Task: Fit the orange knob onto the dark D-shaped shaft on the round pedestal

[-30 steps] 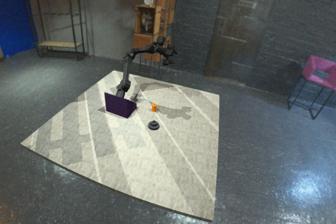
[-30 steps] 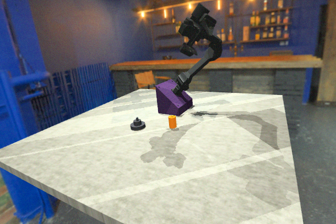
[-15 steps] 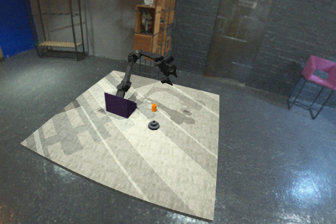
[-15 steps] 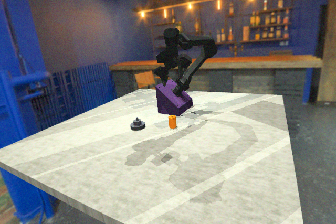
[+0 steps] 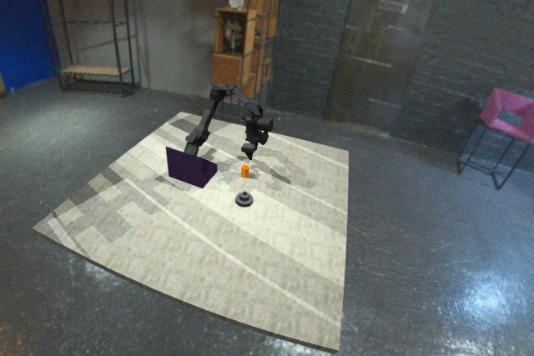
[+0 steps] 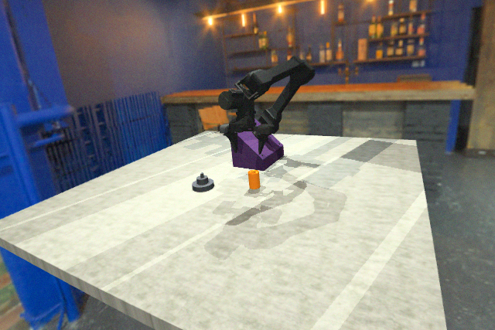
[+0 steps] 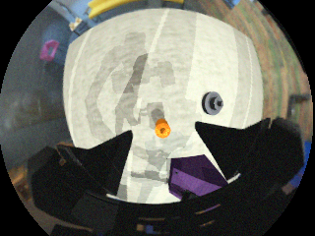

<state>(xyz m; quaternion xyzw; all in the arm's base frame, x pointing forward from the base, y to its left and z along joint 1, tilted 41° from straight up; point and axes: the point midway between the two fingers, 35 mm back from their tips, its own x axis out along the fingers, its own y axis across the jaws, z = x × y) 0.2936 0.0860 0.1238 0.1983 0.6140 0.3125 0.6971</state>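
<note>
Right now my gripper tip is 11 cm above the orange knob, 3 cm past it and 1 cm to the left of it. From my gripper tip the other things lie so: pedestal: 19 cm to the right, 11 cm below, 6 cm ahead.
</note>
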